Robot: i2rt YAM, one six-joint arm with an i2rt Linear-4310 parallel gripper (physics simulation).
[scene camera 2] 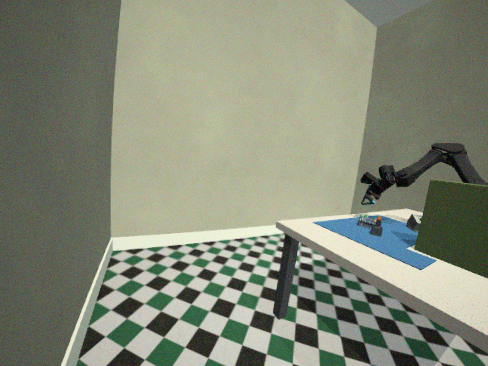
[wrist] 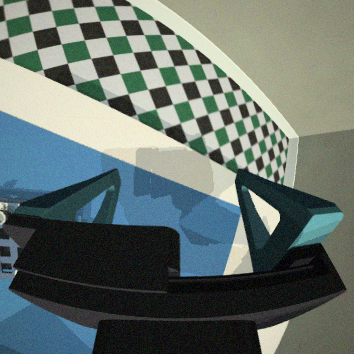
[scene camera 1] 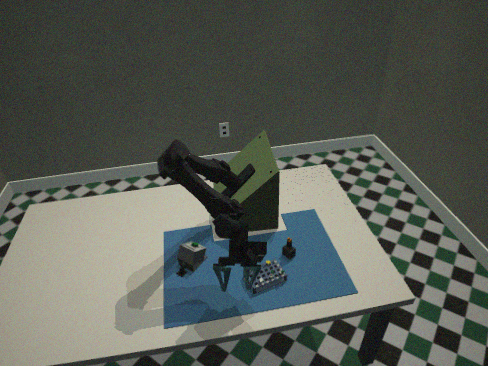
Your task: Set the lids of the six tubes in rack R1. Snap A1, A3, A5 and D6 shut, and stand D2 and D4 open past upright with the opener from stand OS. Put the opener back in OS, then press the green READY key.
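Places are measured from the arm's base along level axes (x back, y right, z up), in millimetres.
Where they show: gripper, fingertip midpoint: [scene camera 2: 363, 199] [wrist: 177, 174] [scene camera 1: 236, 290]; arm's base, link origin: [scene camera 2: 477, 220] [scene camera 1: 237, 185].
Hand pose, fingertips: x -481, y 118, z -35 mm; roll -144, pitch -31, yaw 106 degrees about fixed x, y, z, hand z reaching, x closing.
Things, the pixels of their top centre, and the offset from my fingertips. "spot": a spot on its surface instead. Level surfaces: height alone.
- rack R1, top centre: [wrist: 6, 254] [scene camera 1: 263, 267] [scene camera 2: 371, 215] dx +107, dy -119, dz -55 mm
- blue mat, surface height: dz -114 mm
- orange-topped opener, top centre: [scene camera 1: 289, 238] [scene camera 2: 379, 216] dx +190, dy -241, dz -29 mm
- green READY key, top centre: [scene camera 1: 190, 245] [scene camera 2: 420, 215] dx +261, dy +111, dz -30 mm
- grey box, surface spot: [scene camera 1: 191, 256] spot: dx +224, dy +115, dz -50 mm
- small dark object, surface spot: [scene camera 1: 182, 271] spot: dx +214, dy +157, dz -106 mm
- white table, surface height: dz -117 mm
The rack R1 [scene camera 1: 271, 286] [scene camera 2: 369, 224] stands on the blue mat [scene camera 1: 320, 265] [scene camera 2: 400, 250] [wrist: 30, 145] with small tubes in it; a corner shows at the left edge of the wrist view. The lid states are too small to tell. The orange-topped opener [scene camera 1: 289, 241] [scene camera 2: 378, 219] stands upright in its dark stand OS [scene camera 1: 289, 251] [scene camera 2: 376, 231], behind and right of the rack in scene camera 1. The green READY key [scene camera 1: 195, 244] is on top of a grey box [scene camera 1: 191, 256]. My gripper [scene camera 1: 237, 287] [scene camera 2: 368, 202] [wrist: 177, 174] is open and empty, above the mat beside the rack.
A tall green slanted panel [scene camera 1: 262, 155] [scene camera 2: 455, 220] stands behind the mat on a white base. A small dark object [scene camera 1: 182, 271] lies in front of the grey box. The white table [scene camera 1: 75, 250] [scene camera 2: 450, 300] has its front edge beyond the mat.
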